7 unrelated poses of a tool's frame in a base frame.
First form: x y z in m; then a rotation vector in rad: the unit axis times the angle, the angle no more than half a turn.
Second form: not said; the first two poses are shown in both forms.
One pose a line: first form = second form
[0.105, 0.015, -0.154, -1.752, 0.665, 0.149] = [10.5, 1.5, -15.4, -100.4, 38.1, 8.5]
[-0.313, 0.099, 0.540, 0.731, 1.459, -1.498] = [-31.3, 9.9, 54.0, 41.9, 83.6, -85.8]
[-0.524, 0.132, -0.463, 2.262, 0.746, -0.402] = [-52.4, 13.2, -46.3, 129.6, 42.7, -23.0]
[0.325, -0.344, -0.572, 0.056, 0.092, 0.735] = [32.5, -34.4, -57.2, 3.2, 5.3, 42.1]
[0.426, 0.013, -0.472, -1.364, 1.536, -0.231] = [42.6, 1.3, -47.2, -78.2, 88.0, -13.2]
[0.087, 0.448, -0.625, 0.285, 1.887, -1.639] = [8.7, 44.8, -62.5, 16.3, 108.1, -93.9]
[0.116, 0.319, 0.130, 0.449, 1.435, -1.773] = [11.6, 31.9, 13.0, 25.7, 82.2, -101.6]
